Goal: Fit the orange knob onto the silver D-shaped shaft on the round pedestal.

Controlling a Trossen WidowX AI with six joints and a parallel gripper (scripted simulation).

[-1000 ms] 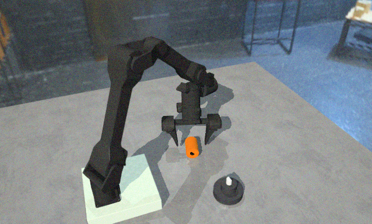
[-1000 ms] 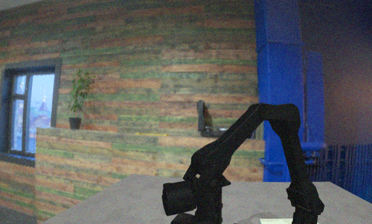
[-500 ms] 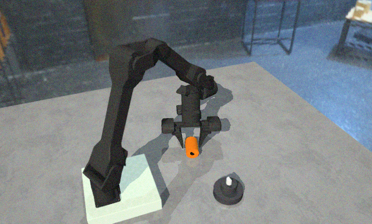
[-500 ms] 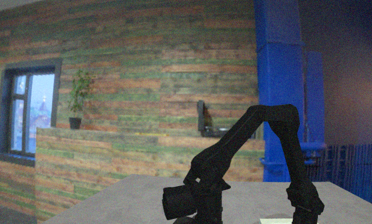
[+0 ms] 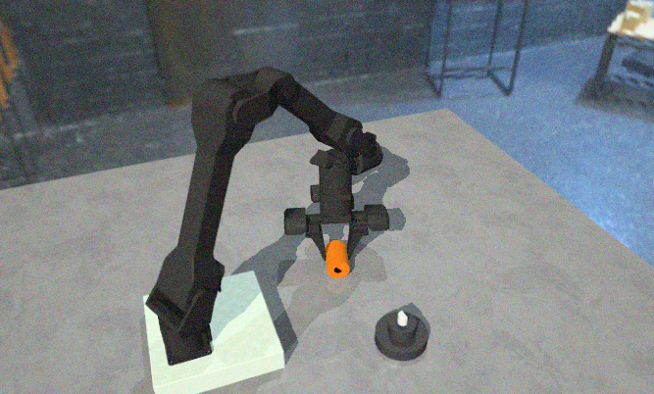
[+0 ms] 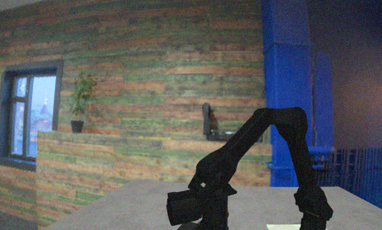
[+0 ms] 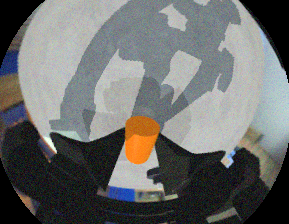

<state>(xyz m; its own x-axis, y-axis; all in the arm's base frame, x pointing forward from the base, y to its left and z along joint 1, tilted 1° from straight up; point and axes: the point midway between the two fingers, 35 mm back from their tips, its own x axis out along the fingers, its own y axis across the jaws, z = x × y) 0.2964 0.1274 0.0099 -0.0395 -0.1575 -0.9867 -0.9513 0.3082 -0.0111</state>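
Right now the round black pedestal is 21 cm to the right of my gripper tip, 2 cm ahead of it and 2 cm above it. From my gripper tip the other things lie so: orange knob (1 cm above).
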